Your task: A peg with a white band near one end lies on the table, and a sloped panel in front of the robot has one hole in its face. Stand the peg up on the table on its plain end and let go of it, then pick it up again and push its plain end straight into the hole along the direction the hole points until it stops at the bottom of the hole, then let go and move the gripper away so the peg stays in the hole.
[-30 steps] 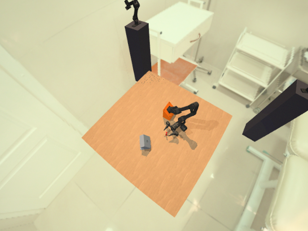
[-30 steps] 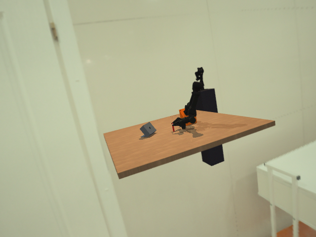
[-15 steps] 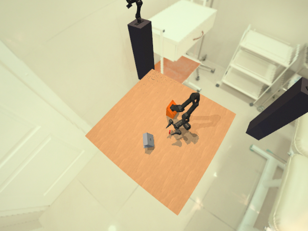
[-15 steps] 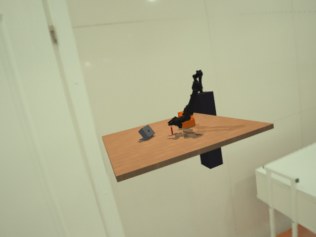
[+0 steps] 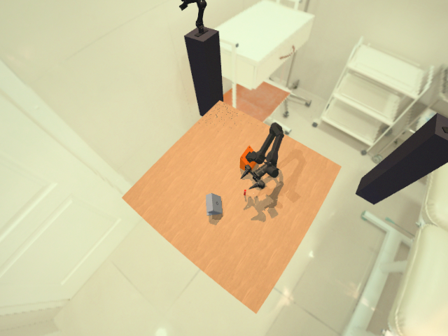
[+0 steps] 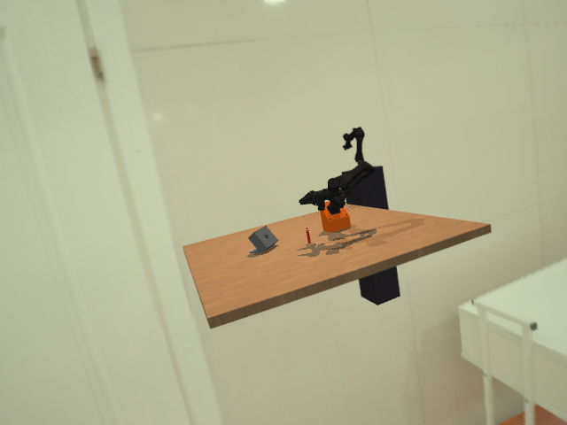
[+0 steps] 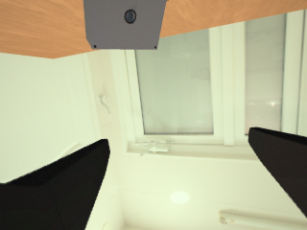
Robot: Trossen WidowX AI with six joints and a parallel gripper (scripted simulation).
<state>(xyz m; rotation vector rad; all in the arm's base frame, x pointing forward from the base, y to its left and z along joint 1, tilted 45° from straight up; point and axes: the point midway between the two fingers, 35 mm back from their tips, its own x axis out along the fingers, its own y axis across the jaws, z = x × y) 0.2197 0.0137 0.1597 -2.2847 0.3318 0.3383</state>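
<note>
Right now my gripper tip is 16 cm above the red peg and 1 cm past it. From my gripper tip the other things lie so: sloped panel (19 cm ahead, 17 cm below, 13 cm to the right).
</note>
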